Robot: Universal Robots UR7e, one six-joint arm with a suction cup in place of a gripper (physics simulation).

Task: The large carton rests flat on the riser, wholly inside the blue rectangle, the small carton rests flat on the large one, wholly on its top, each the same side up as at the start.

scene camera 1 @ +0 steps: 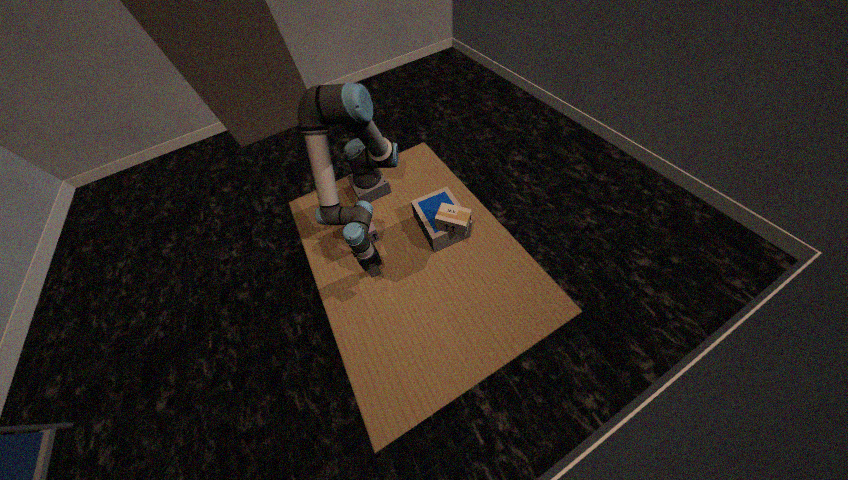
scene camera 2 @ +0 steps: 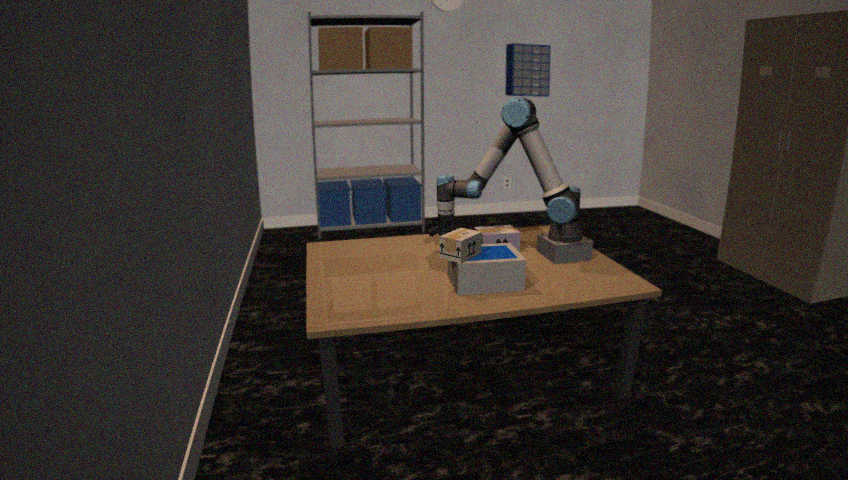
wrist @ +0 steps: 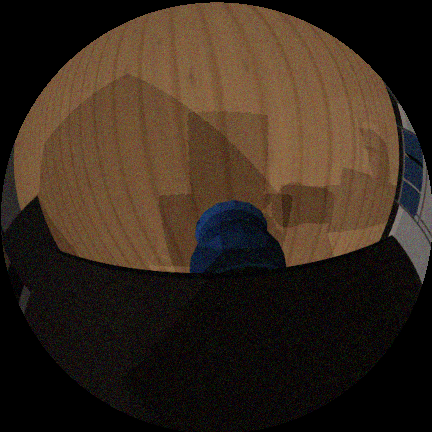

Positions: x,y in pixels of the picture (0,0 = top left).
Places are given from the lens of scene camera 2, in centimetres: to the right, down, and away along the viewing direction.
grey riser (scene camera 2: 499,268): 27, 10, 174
small carton (scene camera 2: 460,245): 13, 2, 170
large carton (scene camera 2: 504,233): 35, -3, 215
The marked spots on the large carton and the small carton are 51 cm apart.
